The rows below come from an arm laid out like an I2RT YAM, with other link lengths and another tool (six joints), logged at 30 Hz.
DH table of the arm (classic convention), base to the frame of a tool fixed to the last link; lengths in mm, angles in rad. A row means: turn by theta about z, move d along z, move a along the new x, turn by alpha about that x. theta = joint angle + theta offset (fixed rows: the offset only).
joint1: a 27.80; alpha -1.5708; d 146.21; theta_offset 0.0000
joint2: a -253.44; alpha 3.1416; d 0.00; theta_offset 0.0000
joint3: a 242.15; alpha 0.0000; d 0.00; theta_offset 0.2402
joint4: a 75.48; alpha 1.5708; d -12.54; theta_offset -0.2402
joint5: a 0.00; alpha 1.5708; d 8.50; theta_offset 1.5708
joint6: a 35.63; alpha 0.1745; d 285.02; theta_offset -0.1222
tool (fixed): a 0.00; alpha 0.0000; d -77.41; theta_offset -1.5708
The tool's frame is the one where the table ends.
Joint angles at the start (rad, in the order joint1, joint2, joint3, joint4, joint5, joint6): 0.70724 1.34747 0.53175 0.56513 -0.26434 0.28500
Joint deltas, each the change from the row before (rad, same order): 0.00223 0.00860 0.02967 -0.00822 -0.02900 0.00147; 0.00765 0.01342 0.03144 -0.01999 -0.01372 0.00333; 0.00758 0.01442 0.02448 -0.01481 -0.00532 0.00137; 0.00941 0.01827 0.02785 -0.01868 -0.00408 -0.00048; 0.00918 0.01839 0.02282 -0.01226 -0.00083 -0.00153; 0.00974 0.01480 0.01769 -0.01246 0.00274 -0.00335; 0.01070 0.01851 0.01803 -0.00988 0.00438 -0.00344; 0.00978 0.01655 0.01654 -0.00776 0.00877 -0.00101; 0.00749 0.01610 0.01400 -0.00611 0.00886 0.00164; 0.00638 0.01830 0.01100 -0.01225 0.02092 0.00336; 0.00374 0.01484 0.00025 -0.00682 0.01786 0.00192
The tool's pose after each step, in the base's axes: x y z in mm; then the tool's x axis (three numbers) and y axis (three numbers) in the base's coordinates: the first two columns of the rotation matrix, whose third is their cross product. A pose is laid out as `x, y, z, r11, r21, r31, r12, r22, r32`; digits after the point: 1 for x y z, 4 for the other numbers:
314.5, 324.6, 172.4, 0.2185, -0.0817, 0.9724, 0.7963, -0.5610, -0.2261
313.8, 332.4, 176.3, 0.2263, -0.0800, 0.9708, 0.8060, -0.5442, -0.2328
313.7, 338.4, 177.9, 0.2327, -0.0757, 0.9696, 0.8114, -0.5345, -0.2365
313.4, 345.1, 178.3, 0.2405, -0.0672, 0.9683, 0.8169, -0.5248, -0.2393
313.3, 351.0, 177.9, 0.2456, -0.0590, 0.9676, 0.8212, -0.5177, -0.2400
312.7, 355.8, 176.6, 0.2496, -0.0487, 0.9671, 0.8244, -0.5132, -0.2386
312.2, 361.0, 174.4, 0.2536, -0.0376, 0.9666, 0.8273, -0.5094, -0.2369
312.5, 365.2, 172.7, 0.2565, -0.0298, 0.9661, 0.8274, -0.5099, -0.2355
313.3, 368.5, 170.4, 0.2618, -0.0236, 0.9648, 0.8254, -0.5127, -0.2365
315.5, 368.9, 163.8, 0.2733, -0.0113, 0.9619, 0.8149, -0.5286, -0.2378
316.6, 367.3, 155.1, 0.2853, 0.0024, 0.9584, 0.8045, -0.5441, -0.2381

